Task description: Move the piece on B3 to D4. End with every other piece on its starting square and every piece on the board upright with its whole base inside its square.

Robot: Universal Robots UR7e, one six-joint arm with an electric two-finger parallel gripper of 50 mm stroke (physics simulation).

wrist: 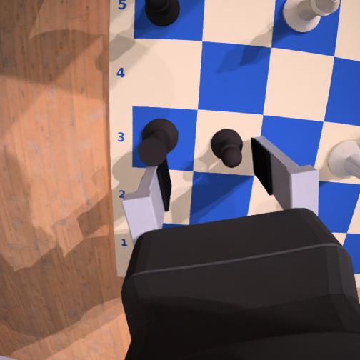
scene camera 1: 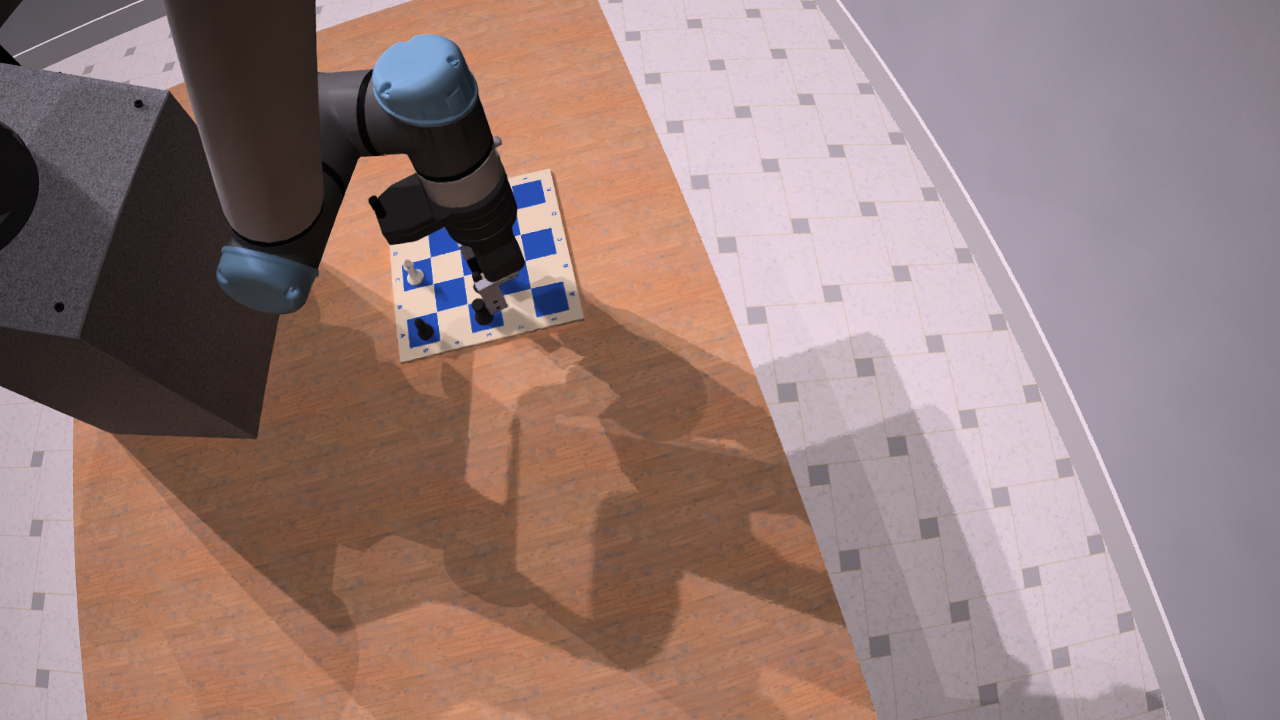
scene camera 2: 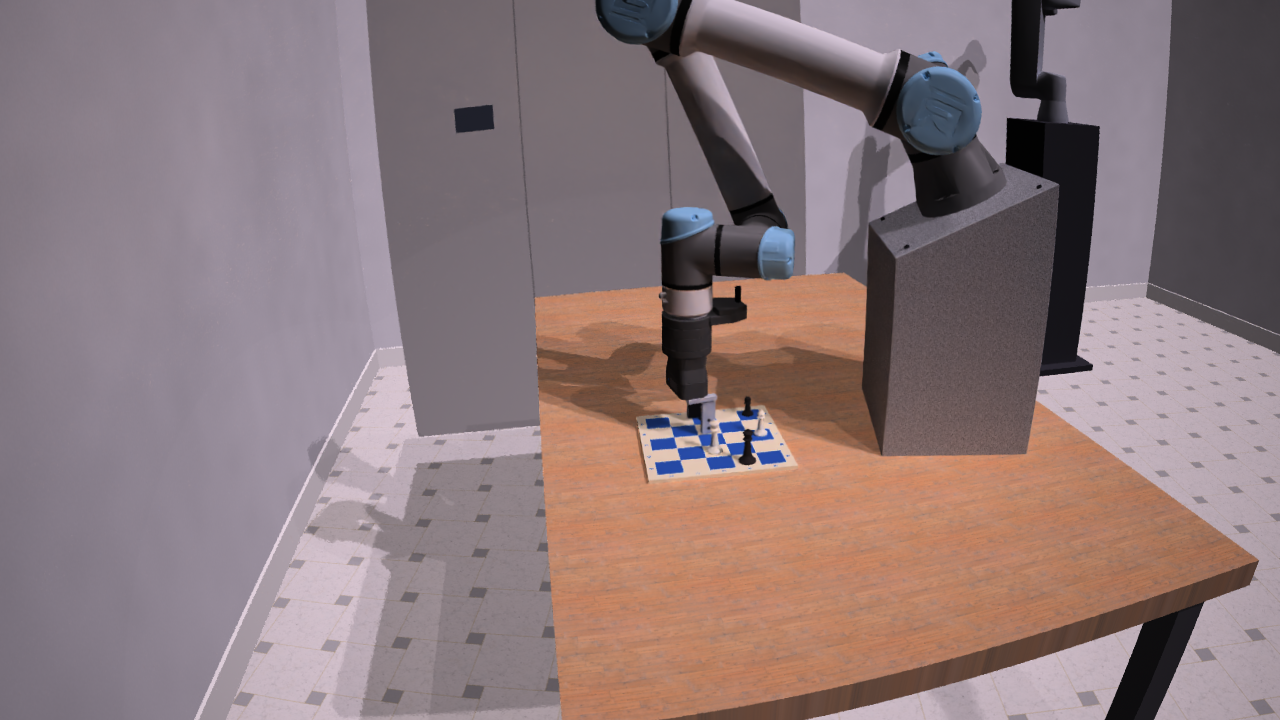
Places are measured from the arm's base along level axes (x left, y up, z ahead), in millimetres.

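Where they show: gripper, between the fingertips: [scene camera 1: 490, 289] [scene camera 2: 700, 424]; arm's base, origin of its link: [scene camera 2: 963, 196].
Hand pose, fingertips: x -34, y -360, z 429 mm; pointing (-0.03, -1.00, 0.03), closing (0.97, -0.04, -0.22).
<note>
Each offset is from my fingertips to the top centre of the thing.
The B3 piece, a small black pawn [wrist: 228, 146], stands upright on its cream square in the wrist view. My gripper [scene camera 1: 484, 286] [scene camera 2: 698, 420] [wrist: 210, 161] is open and empty, low over the board @[dx +48, dy -5, dz -10 mm] [scene camera 1: 454, 324] [scene camera 2: 693, 475] [wrist: 121, 100]. In the wrist view the pawn shows a little beyond and between the fingertips. The left fingertip appears right beside a taller black piece @[dx -30, dy +28, dz -13 mm] [wrist: 159, 140] [scene camera 1: 481, 311] on A3; whether they touch I cannot tell. The blue square D4 [wrist: 348, 90] [scene camera 2: 734, 448] bears no piece. In scene camera 2 the finger hides the pawn.
A white piece @[dx +87, dy +48, dz -7 mm] [wrist: 344, 159] [scene camera 2: 714, 440] stands on D3. Another white piece @[dx +44, dy +39, dz -89 mm] [wrist: 300, 16] [scene camera 1: 412, 274] [scene camera 2: 760, 424] stands on C5, a black piece @[dx -32, dy +27, dz -84 mm] [wrist: 162, 11] [scene camera 1: 423, 329] [scene camera 2: 747, 407] on A5. A tall black piece @[dx +128, dy +48, dz -49 mm] [scene camera 2: 747, 449] stands on E4, beside D4.
</note>
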